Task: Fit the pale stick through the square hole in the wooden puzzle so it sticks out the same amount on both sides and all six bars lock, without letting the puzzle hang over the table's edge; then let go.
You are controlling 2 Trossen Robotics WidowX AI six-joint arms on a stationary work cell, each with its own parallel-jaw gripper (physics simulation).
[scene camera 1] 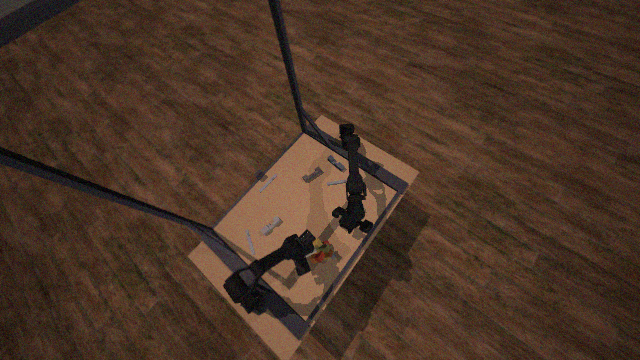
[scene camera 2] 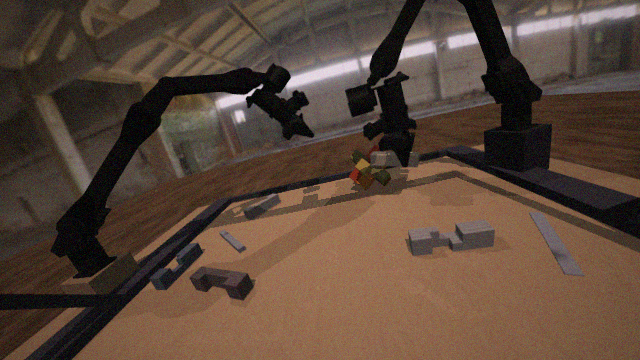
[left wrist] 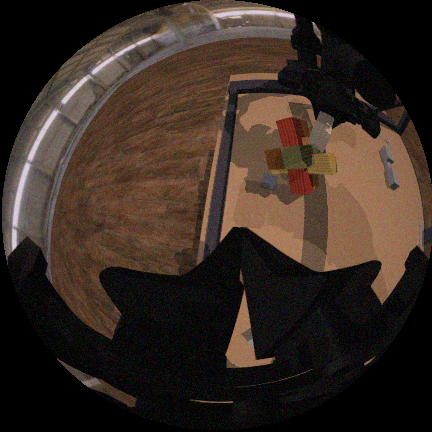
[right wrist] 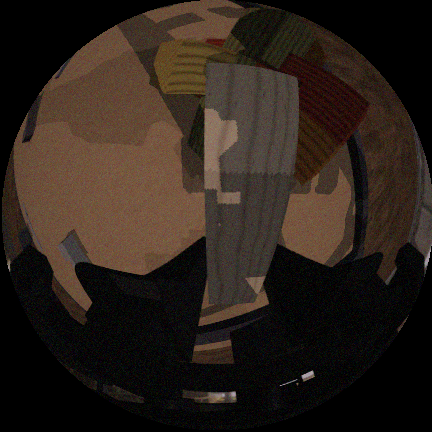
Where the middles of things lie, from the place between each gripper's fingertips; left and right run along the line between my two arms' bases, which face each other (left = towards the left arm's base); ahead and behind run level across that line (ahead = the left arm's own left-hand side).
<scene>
The pale stick (right wrist: 251, 113) is 180 mm to the right of my left hand, 160 mm behind it and 90 mm below it. Round my left hand: black arm base (scene camera 2: 520, 151) (460 mm to the right, 270 mm behind, 120 mm below).
The pale stick is 20 mm to the left of my right hand, 20 mm ahead of it and 20 mm above it. Round my right hand: black arm base (260 mm to the right, 90 mm behind, 10 mm below).
</scene>
